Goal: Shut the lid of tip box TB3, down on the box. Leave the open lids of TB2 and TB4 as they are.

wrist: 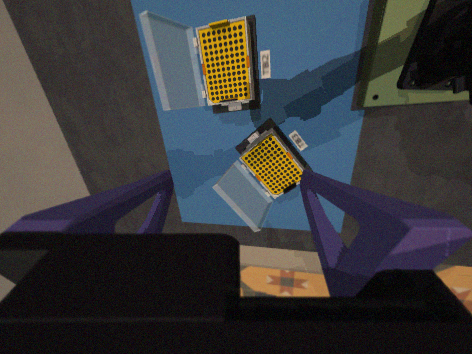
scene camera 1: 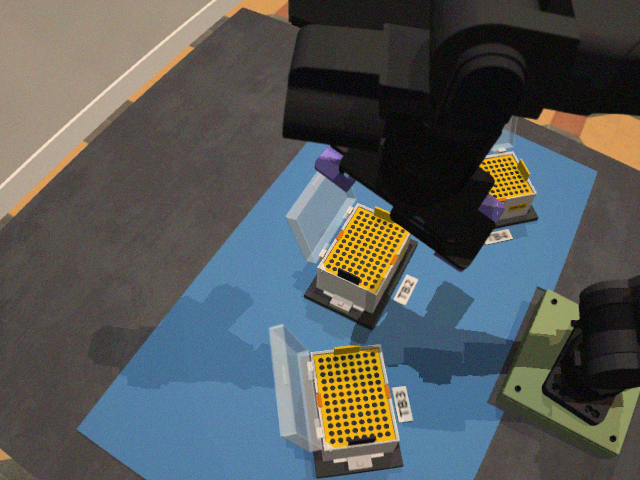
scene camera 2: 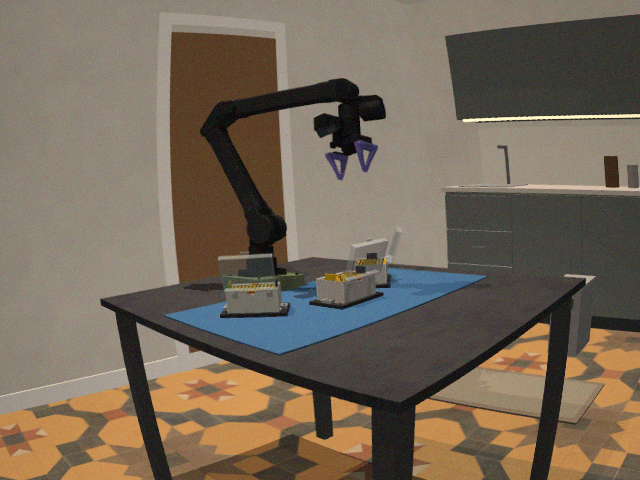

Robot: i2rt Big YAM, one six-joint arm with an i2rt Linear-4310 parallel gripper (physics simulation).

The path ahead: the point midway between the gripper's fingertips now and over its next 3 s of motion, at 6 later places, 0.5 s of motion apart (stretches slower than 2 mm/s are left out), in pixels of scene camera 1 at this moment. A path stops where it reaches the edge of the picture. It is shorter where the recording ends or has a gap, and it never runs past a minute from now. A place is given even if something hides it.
My gripper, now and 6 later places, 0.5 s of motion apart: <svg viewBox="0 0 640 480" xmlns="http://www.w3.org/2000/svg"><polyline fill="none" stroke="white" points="394,217 316,298 312,313 261,339 234,355 258,382 352,372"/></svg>
